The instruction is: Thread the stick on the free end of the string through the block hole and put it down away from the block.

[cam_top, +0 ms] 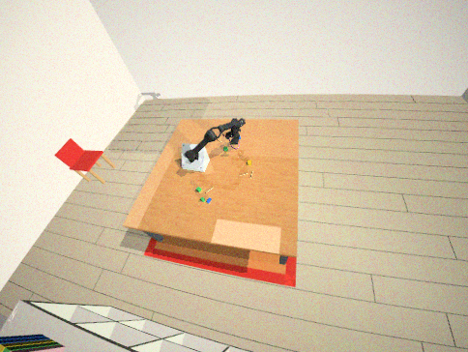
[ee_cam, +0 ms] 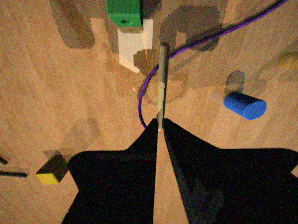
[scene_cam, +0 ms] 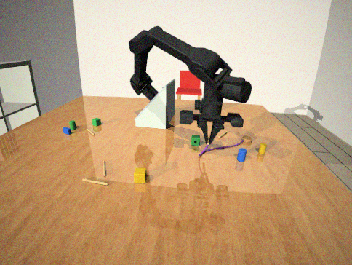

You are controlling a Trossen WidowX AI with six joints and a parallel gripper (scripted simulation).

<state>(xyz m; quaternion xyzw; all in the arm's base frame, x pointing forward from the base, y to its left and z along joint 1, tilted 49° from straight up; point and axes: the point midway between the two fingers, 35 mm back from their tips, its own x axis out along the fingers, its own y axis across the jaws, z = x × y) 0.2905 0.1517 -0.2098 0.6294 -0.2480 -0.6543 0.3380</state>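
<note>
My gripper tip is 100 mm past the green block, 50 mm to the left of it and 40 mm above it. Round my gripper tip: yellow cylinder 90 mm behind, 200 mm to the left, 40 mm below; blue cylinder 20 mm behind, 120 mm to the left, 40 mm below; yellow cube 160 mm ahead, 170 mm to the right, 40 mm below.
</note>
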